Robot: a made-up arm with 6 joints.
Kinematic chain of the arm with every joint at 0, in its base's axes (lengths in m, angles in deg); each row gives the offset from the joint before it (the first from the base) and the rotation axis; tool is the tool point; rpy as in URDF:
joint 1: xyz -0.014 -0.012 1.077 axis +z
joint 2: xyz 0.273 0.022 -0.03 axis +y
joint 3: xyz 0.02 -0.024 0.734 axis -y
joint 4: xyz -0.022 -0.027 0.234 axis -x
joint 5: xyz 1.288 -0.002 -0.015 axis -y
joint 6: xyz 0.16 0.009 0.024 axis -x
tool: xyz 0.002 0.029 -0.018 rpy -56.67 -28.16 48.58
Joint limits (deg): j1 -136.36..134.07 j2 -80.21..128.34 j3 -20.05..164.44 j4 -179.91..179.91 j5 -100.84..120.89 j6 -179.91..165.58
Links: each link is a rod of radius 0.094 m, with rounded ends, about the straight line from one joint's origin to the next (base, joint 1, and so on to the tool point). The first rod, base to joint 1, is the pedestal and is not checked.
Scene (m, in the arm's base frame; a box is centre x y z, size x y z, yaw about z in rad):
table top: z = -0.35
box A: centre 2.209 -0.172 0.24 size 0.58 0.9 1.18 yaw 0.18
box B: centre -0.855 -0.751 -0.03 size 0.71 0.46 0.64 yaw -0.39
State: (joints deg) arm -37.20 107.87 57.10 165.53 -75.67 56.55
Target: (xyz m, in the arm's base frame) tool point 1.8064 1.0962 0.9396
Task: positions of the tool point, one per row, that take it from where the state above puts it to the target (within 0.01 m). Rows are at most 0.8 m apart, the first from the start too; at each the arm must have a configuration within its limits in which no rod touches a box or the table.
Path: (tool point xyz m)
1: 1.8736 -1.2627 0.5039
2: 2.0404 -1.0927 0.9783
3: 2.0869 -0.8643 1.4481
4: 2.0058 -0.6124 1.8888
5: 1.8028 -0.3726 2.2765
6: 1.4952 -0.1781 2.5917
7: 1.8823 0.2131 2.1137
8: 1.9889 0.6851 1.5406
9: 1.8065 1.0961 0.9396

